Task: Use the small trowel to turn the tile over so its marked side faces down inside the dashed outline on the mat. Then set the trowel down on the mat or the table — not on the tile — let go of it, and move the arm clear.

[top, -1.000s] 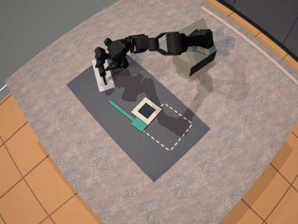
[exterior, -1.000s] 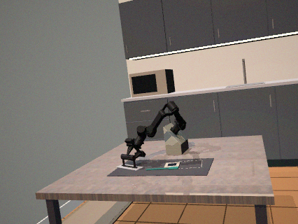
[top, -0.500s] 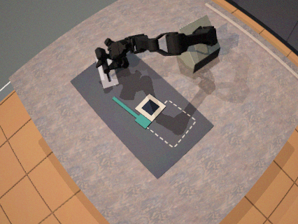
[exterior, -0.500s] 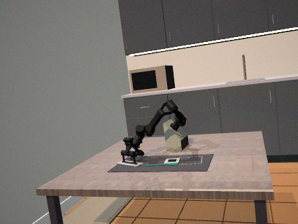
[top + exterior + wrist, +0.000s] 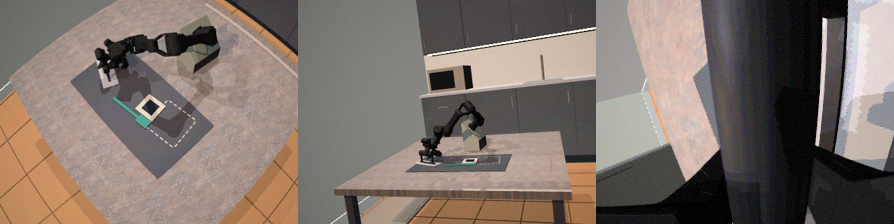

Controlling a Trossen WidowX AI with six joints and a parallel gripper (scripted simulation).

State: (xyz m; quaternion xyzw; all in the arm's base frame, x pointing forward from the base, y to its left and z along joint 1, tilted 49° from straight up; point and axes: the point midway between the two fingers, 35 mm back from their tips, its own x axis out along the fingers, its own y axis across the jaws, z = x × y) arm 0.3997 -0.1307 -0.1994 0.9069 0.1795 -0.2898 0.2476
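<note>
Now: gripper tip 20 mm past the dark mat, 230 mm to the right of it and 70 mm above it. The rest, counted from my gripper tip: cream tile 40 mm behind, 300 mm to the left, 40 mm below; teal trowel 40 mm ahead, 270 mm to the left, 40 mm below.
</note>
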